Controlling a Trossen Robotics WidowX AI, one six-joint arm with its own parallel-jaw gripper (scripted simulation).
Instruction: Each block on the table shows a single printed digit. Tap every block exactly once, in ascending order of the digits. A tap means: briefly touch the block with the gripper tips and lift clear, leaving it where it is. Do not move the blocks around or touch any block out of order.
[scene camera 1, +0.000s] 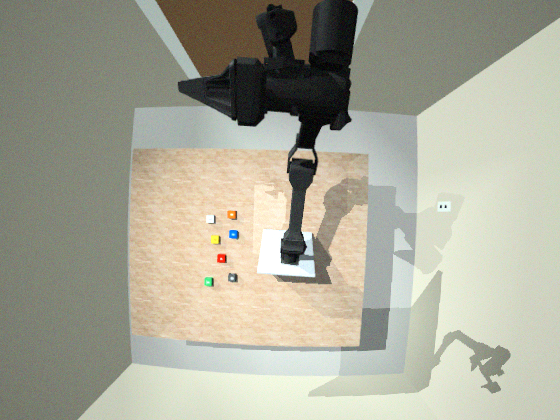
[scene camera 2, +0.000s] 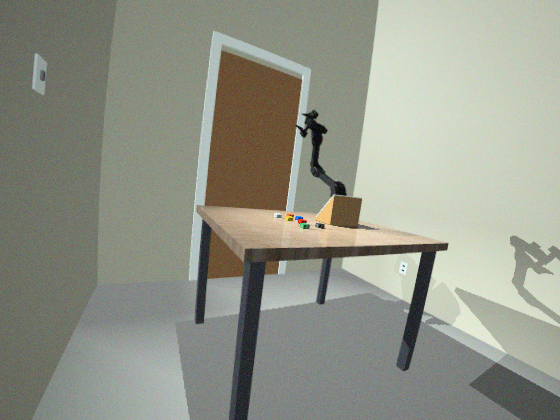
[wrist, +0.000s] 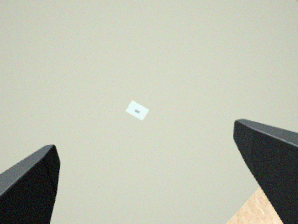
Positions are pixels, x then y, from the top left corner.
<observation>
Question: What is my gripper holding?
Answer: Nothing.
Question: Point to my gripper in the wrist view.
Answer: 147, 142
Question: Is my gripper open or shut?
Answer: Open.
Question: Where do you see my gripper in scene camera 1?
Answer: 189, 84
</observation>
